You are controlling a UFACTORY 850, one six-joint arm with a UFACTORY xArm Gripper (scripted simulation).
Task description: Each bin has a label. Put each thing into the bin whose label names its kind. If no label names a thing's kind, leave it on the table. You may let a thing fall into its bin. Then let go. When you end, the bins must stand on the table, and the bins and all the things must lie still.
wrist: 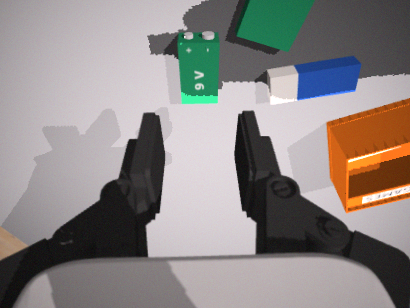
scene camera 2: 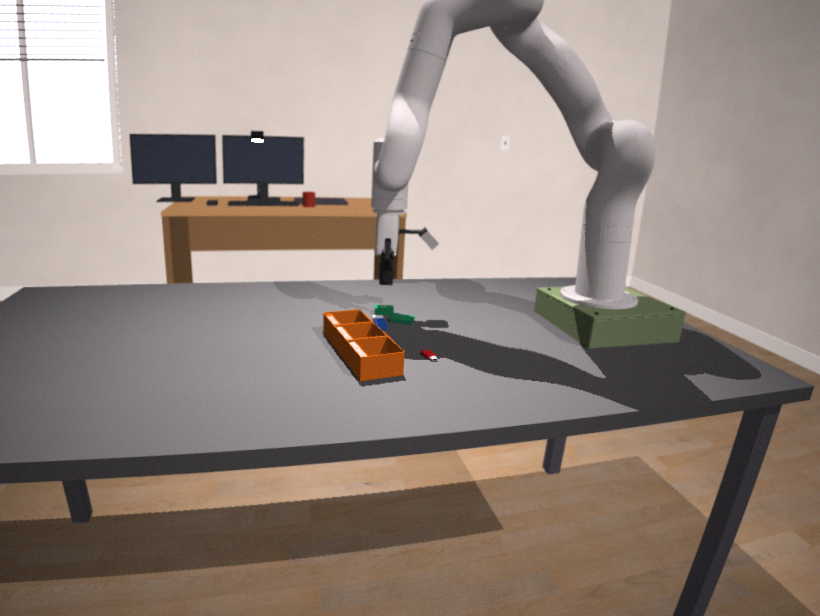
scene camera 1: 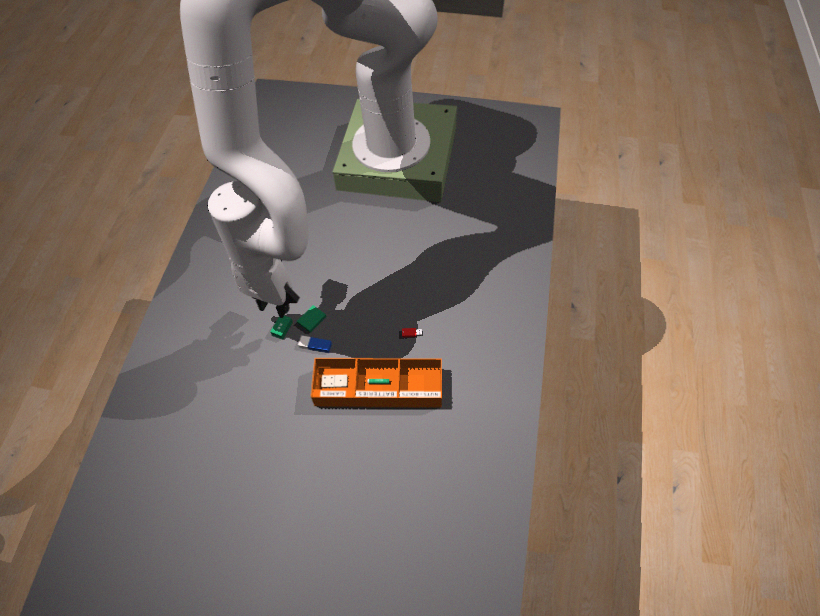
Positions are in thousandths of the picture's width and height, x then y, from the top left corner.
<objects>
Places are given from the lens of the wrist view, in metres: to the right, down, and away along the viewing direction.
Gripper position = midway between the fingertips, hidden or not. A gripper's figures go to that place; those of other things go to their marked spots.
my gripper (wrist: 487, 433): 0.00, -0.01, 0.14
green 9 V battery (wrist: 484, 174): 0.00, -0.07, 0.17
eraser (wrist: 816, 248): 0.09, -0.06, 0.19
The marked spots on the green 9 V battery and the eraser are 0.10 m apart.
</objects>
